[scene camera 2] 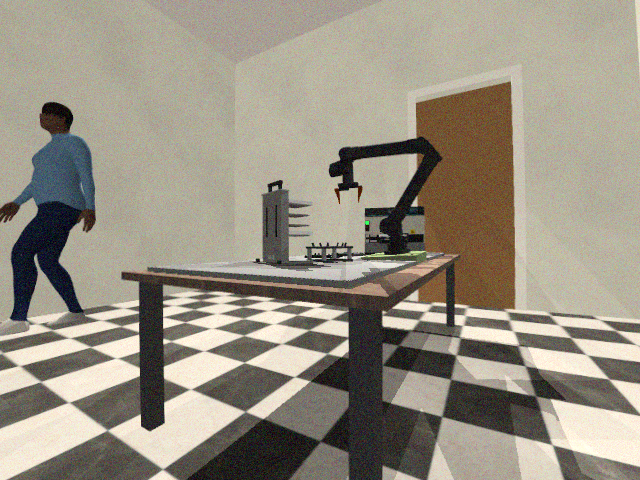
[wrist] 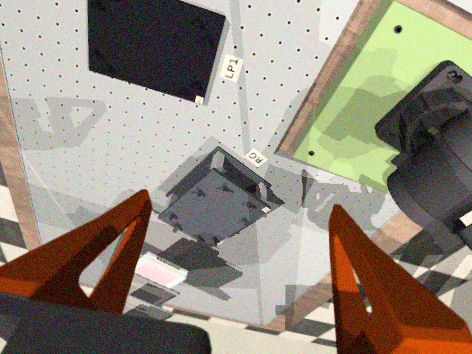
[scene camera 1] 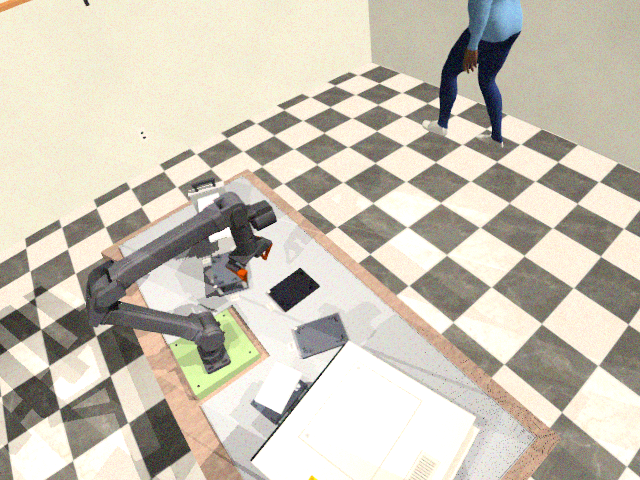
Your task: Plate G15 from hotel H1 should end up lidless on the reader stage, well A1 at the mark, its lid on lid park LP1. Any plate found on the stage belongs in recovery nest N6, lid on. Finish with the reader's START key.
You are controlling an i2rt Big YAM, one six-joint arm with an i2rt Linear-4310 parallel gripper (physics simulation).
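Frame: origin at the arm's base, x left, y ahead, z down, level; centimetres.
Where they show: gripper, between the fingertips: (scene camera 2: 349,203) (wrist: 238,205) (scene camera 1: 254,270); arm's base, origin of its link: (scene camera 2: 397,253) (wrist: 429,111) (scene camera 1: 214,355).
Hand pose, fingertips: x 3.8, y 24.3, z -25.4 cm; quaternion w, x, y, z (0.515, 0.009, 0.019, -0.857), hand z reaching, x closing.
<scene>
Each offset is from my fingertips to the top centre of the thing. "spot": to the spot under its first point.
My gripper (scene camera 1: 253,263) (scene camera 2: 349,201) (wrist: 238,205) is open and empty, high above the bench near the dark RG stand (scene camera 1: 223,276) (wrist: 212,205). Hotel H1 (scene camera 2: 275,227) is a tall grey rack at the bench's far end; my arm hides part of it in scene camera 1. A pinkish-white plate @[dx +44.5, dy -2.8, dz +15.7 cm] (wrist: 160,270) shows there, its label unreadable. A white plate @[dx -29.5, dy -9.8, dz +15.2 cm] (scene camera 1: 279,387) sits askew on the dark reader stage @[spot: dx -33.7, dy -15.9, dz +17.4 cm] (scene camera 1: 266,411); whether it is lidded is unclear. Nest N6 @[dx -15.7, dy +10.4, dz +25.9 cm] (scene camera 1: 320,335) is bare. The black lid park LP1 @[dx +7.1, dy +11.1, dz +25.7 cm] (scene camera 1: 293,289) (wrist: 155,47) is bare. The START key is not readable.
The big white reader @[dx -59.0, dy +0.9, dz -1.7 cm] (scene camera 1: 372,413) (scene camera 2: 393,227) stands beside the stage and N6. My arm's base stands on a wood-edged green pad (scene camera 1: 242,351) (wrist: 350,100). The RG stand lies between the hotel and LP1. A person (scene camera 1: 485,67) (scene camera 2: 62,170) stands away from the bench.
</scene>
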